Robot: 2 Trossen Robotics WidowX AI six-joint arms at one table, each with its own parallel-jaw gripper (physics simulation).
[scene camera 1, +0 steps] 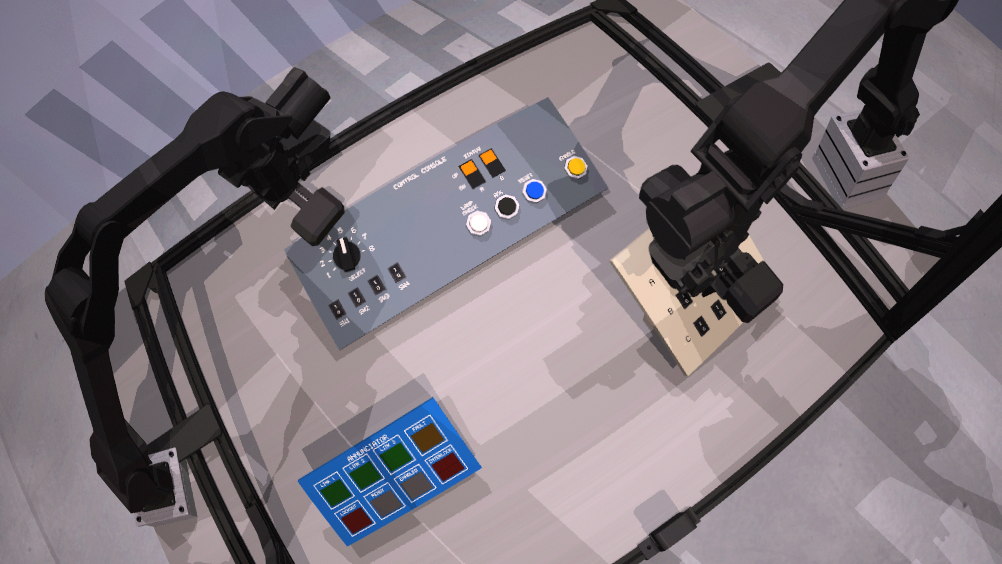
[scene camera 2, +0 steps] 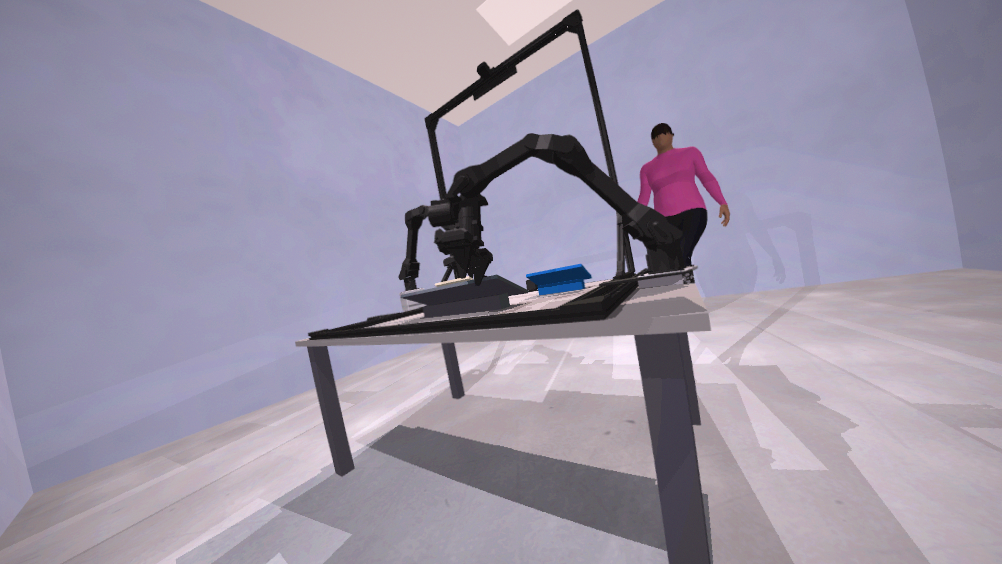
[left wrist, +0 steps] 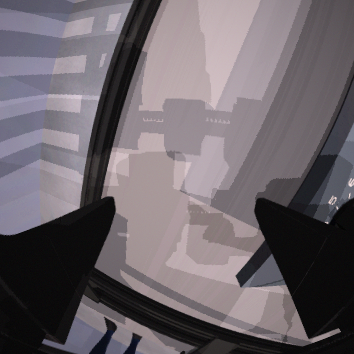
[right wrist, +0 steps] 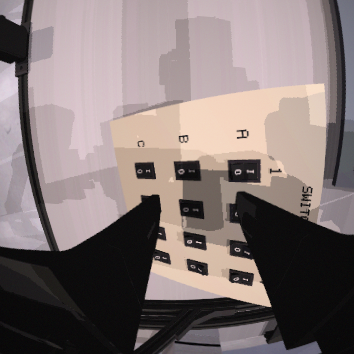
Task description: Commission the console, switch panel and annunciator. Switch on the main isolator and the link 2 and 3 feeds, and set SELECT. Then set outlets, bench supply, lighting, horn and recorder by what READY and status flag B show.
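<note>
The grey control console lies at upper left in scene camera 1. Its SELECT knob points towards 5; both STATUS flags show orange in their upper halves. SW1 to SW4 positions are too small to read. The blue annunciator has dim windows, READY grey. The cream switch panel holds rows of black rockers, partly hidden. My left gripper is open and empty beside the console's SELECT end. My right gripper is part open, empty, above the switch panel.
White LAMP CHECK, black ACK, blue RESET and yellow ENABLE buttons stand on the console. Black frame rails edge the table. A person in pink stands behind the table in scene camera 2.
</note>
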